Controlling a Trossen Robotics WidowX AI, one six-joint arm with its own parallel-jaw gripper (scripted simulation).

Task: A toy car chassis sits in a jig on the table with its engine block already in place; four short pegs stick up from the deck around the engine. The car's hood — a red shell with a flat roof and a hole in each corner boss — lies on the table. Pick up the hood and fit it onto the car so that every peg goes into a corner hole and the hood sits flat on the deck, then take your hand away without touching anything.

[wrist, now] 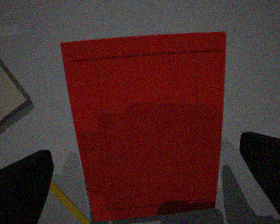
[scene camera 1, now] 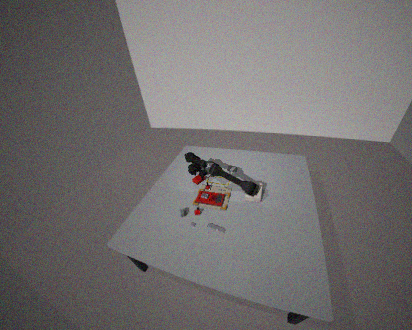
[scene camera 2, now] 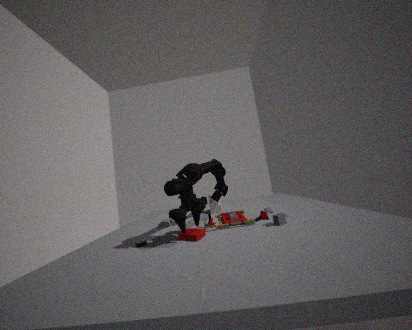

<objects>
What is the gripper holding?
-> Nothing.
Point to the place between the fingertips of the gripper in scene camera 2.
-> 191, 229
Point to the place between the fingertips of the gripper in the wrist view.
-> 148, 151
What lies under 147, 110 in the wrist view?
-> A red hood.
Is the gripper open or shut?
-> Open.
</objects>
